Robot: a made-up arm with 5 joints.
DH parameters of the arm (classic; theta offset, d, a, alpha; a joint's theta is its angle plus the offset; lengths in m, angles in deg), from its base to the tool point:
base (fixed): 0 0 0.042 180
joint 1: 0 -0.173 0.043 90
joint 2: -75.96 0 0.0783 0
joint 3: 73.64 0 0.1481 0
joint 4: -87.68 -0.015 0 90
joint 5: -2.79 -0.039 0 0
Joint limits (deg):
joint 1: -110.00..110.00
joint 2: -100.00..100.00
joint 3: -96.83..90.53
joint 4: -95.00..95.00
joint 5: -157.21..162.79
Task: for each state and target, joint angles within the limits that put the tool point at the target. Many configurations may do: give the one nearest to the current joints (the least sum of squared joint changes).
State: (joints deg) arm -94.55 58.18 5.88 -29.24 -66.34
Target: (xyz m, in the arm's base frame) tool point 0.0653 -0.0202 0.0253
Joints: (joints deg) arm -109.97 97.64 48.53 -19.81 -66.34
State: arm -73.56 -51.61 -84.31 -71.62 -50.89
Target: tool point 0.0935 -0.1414 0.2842
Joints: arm -104.29 -48.78 -96.83 -88.95 -50.89
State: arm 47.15 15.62 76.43 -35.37 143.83
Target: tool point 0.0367 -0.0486 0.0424
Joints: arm 78.36 42.90 74.34 -27.66 143.83
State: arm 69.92 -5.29 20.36 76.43 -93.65
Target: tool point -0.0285 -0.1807 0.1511
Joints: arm 106.88 1.92 23.80 74.71 -93.65
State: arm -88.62 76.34 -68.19 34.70 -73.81
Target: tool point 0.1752 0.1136 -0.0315
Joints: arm -45.37 100.00 -33.09 28.44 -73.81
